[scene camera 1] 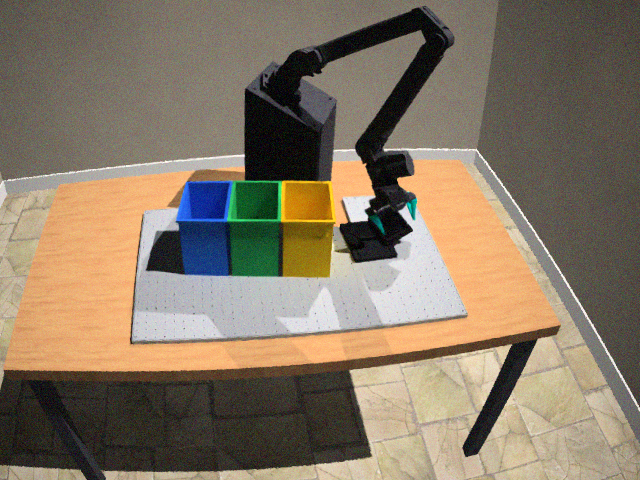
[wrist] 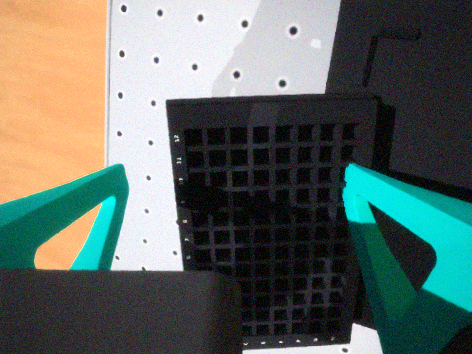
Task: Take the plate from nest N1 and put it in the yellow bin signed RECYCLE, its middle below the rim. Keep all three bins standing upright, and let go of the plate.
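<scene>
Scene camera 1 shows me a yellow bin (308, 215), a blue bin (204, 232) and a black plate. The wrist view shows the plate as well, while the yellow bin is out of frame in the wrist view, and the blue bin is out of frame in the wrist view too. On the black plate, (wrist: 257, 179) and (scene camera 1: 395, 228) are the same spot.
</scene>
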